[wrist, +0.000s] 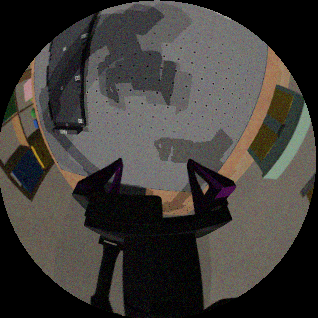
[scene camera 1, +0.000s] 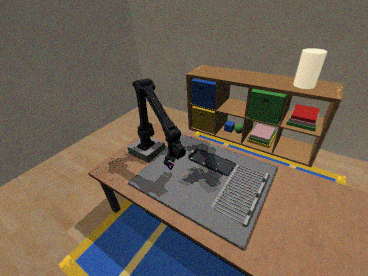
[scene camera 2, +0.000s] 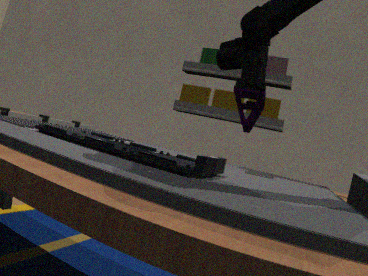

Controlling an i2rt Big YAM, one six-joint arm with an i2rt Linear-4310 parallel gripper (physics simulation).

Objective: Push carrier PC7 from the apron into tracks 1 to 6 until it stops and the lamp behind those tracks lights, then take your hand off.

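Frame: origin at the arm's base, x ahead, y left, z up, level; millimetres.
Where they show: gripper, between the fingertips: (wrist: 154,161) (scene camera 1: 174,164) (scene camera 2: 245,129); arm's base, origin of its link: (scene camera 1: 146,145).
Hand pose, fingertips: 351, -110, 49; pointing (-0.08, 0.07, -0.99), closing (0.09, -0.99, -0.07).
Note:
Each offset is from my fingertips to the top centre of the thing, as dx, dy, dz. "spot": to the spot under its first point. Level surfaces: height alone.
A long black carrier {+156, +235, -67} (scene camera 1: 212,162) (scene camera 2: 125,150) (wrist: 67,80) lies flat on the grey perforated board {dz -97} (scene camera 1: 165,187) (scene camera 2: 280,192) (wrist: 215,100), with its far end beside the slatted grey tracks {spot: +415, +38, -97} (scene camera 1: 235,195). Its near end has a raised block and small white labels, too small to read. Small dark blocks (scene camera 1: 259,194) stand behind the tracks, and no lit lamp shows on them. My gripper (scene camera 1: 170,166) (scene camera 2: 247,129) (wrist: 154,161) is open and empty, well above the board. It is off the carrier's near end, touching nothing.
The arm's base (scene camera 1: 146,149) stands at the table's {dz -110} (scene camera 1: 107,172) left end. A wooden shelf unit (scene camera 1: 260,85) with coloured boxes and a white cylinder (scene camera 1: 310,68) stands behind the table. Wall shelves (scene camera 2: 225,115) with yellow boxes (scene camera 2: 195,94) show behind the gripper in scene camera 2.

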